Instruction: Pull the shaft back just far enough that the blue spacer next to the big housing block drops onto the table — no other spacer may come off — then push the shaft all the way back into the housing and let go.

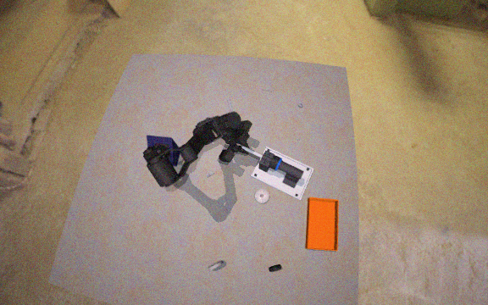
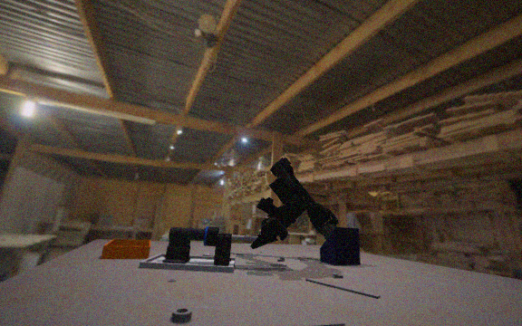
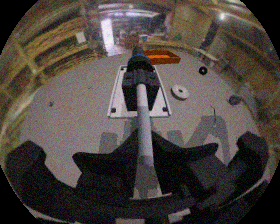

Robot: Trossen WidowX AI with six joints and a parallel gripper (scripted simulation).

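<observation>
Now: gripper tip 5 cm short of the shaft, 2 cm to the left of it and 3 cm below it. From my gripper tip the other things lie so: blue spacer (12 cm ahead, 5 cm to the right, 2 cm above); grey cylinder (8 cm behind, 45 cm to the right, 2 cm below); orange tray (32 cm ahead, 26 cm to the right, 5 cm below).
</observation>
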